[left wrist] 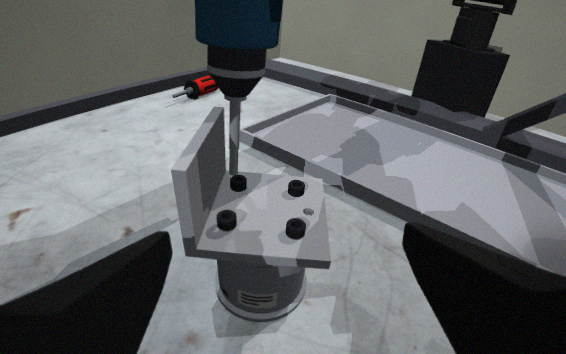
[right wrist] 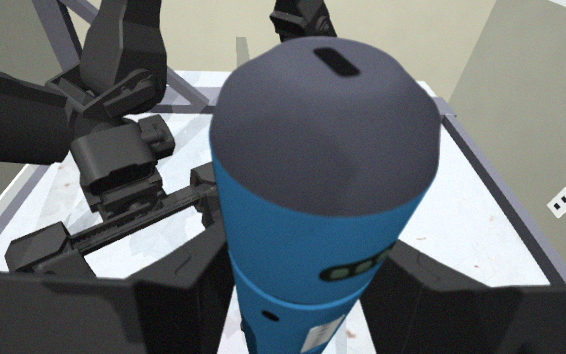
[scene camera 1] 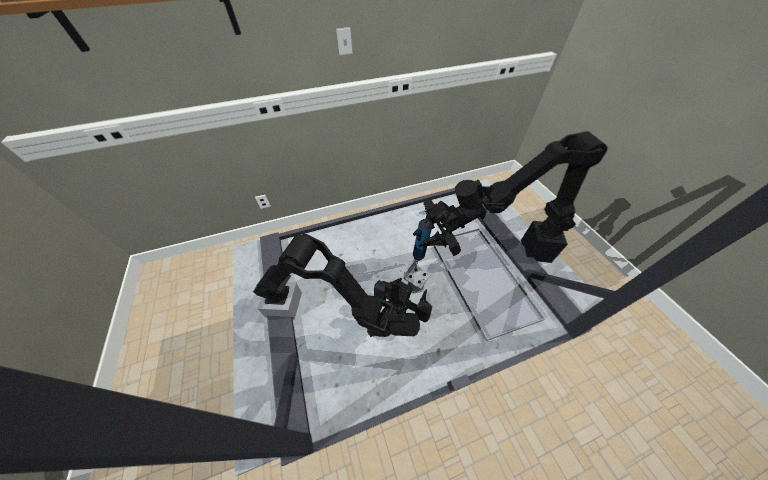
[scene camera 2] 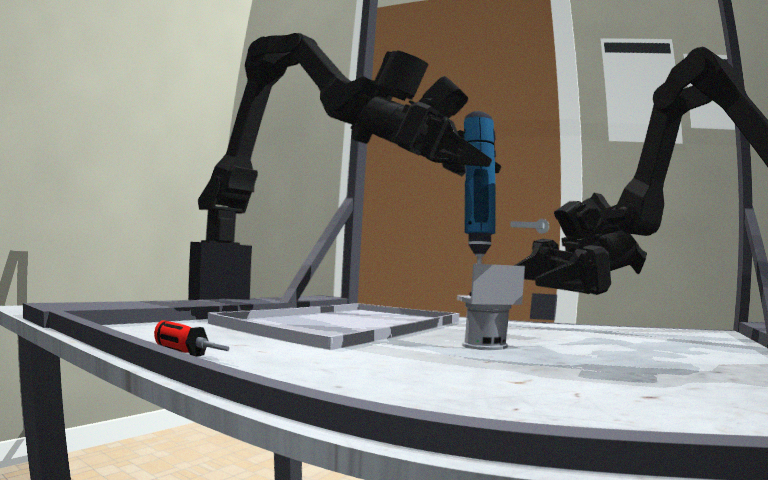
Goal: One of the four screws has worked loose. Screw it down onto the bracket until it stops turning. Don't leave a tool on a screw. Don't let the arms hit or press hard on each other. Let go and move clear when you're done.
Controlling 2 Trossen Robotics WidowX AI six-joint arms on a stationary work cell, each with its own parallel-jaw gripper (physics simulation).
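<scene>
The grey L-shaped bracket sits on a round grey stand. In the left wrist view its plate bears a back-left screw, back-right screw, front-left screw and front-right screw; I cannot tell which is loose. My right gripper is shut on the blue electric screwdriver, upright, its bit ending at the back-left screw's far edge; contact is unclear. My left gripper is open beside the bracket.
A red screwdriver lies on the table near its edge. A shallow grey tray lies beside the stand. The left arm's gripper body is low beside the bracket, below the right arm's gripper.
</scene>
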